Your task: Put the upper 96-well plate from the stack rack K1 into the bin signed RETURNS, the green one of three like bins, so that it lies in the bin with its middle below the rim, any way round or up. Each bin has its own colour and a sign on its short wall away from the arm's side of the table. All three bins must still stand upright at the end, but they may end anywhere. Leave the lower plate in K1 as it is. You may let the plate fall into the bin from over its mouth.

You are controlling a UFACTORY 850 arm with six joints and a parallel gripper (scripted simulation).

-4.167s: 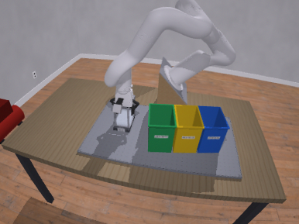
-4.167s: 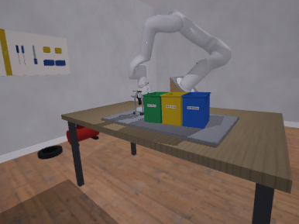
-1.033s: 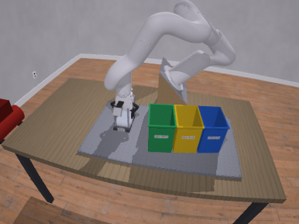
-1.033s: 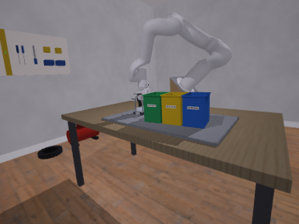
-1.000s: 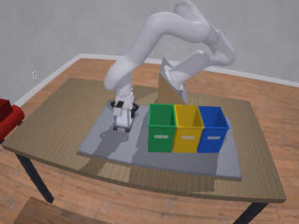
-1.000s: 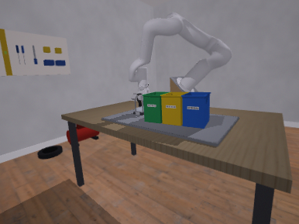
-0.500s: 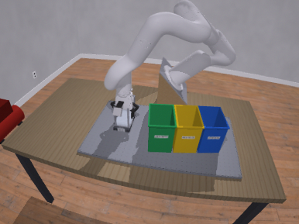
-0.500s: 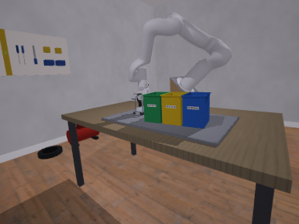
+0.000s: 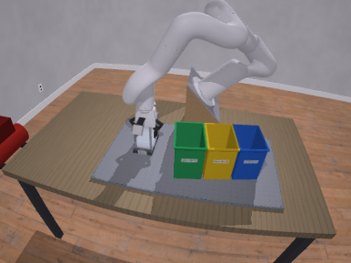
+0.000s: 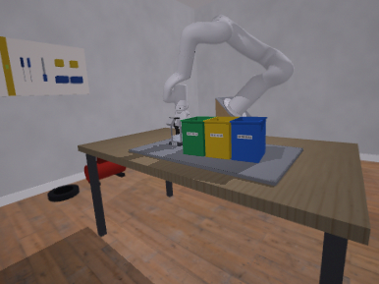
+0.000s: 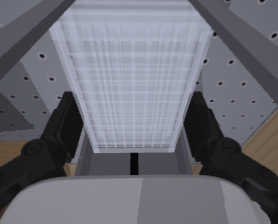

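Right now the green bin is 14 cm ahead of my hand, 21 cm to the left of it and 3 cm above it. The rest, counted from my hand: 96-well plate: 1 cm below; then yellow bin: 13 cm ahead, 34 cm to the left, 3 cm above; then blue bin: 13 cm ahead, 47 cm to the left, 3 cm above.
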